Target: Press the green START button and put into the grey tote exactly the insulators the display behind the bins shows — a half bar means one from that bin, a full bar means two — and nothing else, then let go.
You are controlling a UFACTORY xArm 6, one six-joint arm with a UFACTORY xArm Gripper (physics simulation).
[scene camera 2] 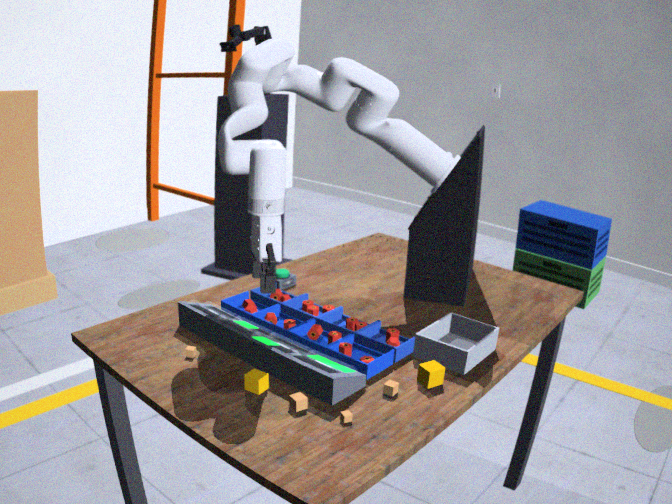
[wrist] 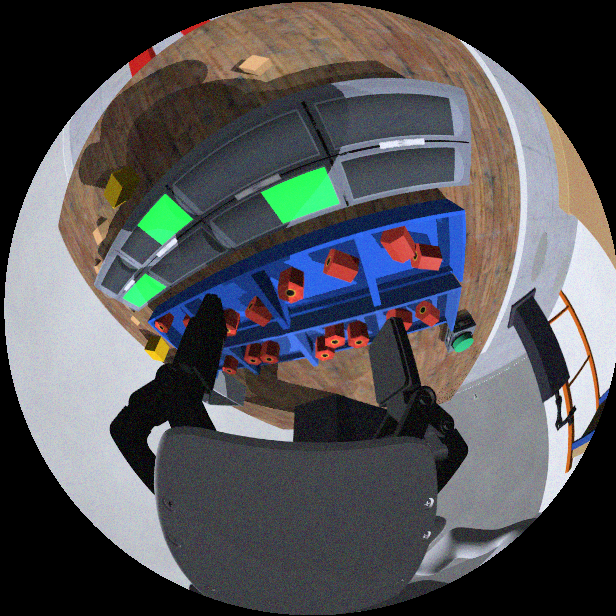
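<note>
My gripper [scene camera 2: 268,277] is open and empty, hovering over the far end of the blue bins [scene camera 2: 320,330]. The green START button [scene camera 2: 282,272] sits just beside it on the table. In the wrist view the fingers [wrist: 301,321] are spread wide above the bins [wrist: 321,293], with the button [wrist: 461,343] to the right. The bins hold several red insulators [wrist: 340,264]. The display [scene camera 2: 271,347] behind the bins shows three green bars [wrist: 302,195], [wrist: 164,218], [wrist: 143,289], each filling part of its cell. The grey tote [scene camera 2: 457,341] is empty at the bins' right end.
A tall dark wedge panel [scene camera 2: 447,227] stands behind the tote. Two yellow cubes [scene camera 2: 256,381] [scene camera 2: 431,374] and several small tan cubes [scene camera 2: 298,402] lie in front of the display. Blue and green crates [scene camera 2: 561,249] are stacked beyond the table's right edge.
</note>
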